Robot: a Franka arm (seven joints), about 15 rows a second.
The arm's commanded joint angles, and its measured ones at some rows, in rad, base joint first. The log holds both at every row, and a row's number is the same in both.
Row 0, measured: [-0.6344, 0.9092, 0.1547, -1.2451, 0.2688, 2.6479, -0.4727]
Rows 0 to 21, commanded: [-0.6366, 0.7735, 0.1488, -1.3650, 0.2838, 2.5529, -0.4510]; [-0.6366, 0.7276, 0.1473, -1.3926, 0.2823, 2.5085, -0.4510]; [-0.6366, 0.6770, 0.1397, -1.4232, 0.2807, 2.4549, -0.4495]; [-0.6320, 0.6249, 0.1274, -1.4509, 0.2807, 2.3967, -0.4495]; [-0.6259, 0.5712, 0.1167, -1.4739, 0.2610, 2.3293, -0.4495]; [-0.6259, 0.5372, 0.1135, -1.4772, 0.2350, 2.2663, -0.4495]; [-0.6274, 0.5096, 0.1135, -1.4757, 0.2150, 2.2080, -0.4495]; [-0.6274, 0.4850, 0.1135, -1.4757, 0.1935, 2.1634, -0.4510]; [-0.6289, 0.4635, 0.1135, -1.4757, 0.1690, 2.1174, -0.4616]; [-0.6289, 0.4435, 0.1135, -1.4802, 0.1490, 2.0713, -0.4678]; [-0.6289, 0.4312, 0.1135, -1.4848, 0.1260, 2.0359, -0.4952]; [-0.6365, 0.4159, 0.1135, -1.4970, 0.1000, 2.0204, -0.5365]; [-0.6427, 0.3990, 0.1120, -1.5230, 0.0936, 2.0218, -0.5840]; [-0.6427, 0.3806, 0.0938, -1.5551, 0.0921, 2.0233, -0.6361]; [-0.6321, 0.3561, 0.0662, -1.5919, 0.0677, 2.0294, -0.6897]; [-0.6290, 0.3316, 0.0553, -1.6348, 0.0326, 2.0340, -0.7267]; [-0.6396, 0.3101, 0.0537, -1.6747, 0.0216, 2.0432, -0.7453]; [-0.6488, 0.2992, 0.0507, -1.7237, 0.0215, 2.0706, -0.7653]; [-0.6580, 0.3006, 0.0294, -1.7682, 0.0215, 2.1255, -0.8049]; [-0.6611, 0.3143, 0.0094, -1.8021, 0.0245, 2.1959, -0.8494]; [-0.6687, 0.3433, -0.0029, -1.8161, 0.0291, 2.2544, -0.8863]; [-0.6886, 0.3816, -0.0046, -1.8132, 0.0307, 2.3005, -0.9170]
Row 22, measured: [-0.6620, 0.3501, 0.0050, -1.7653, 0.0369, 2.2003, -0.8539]
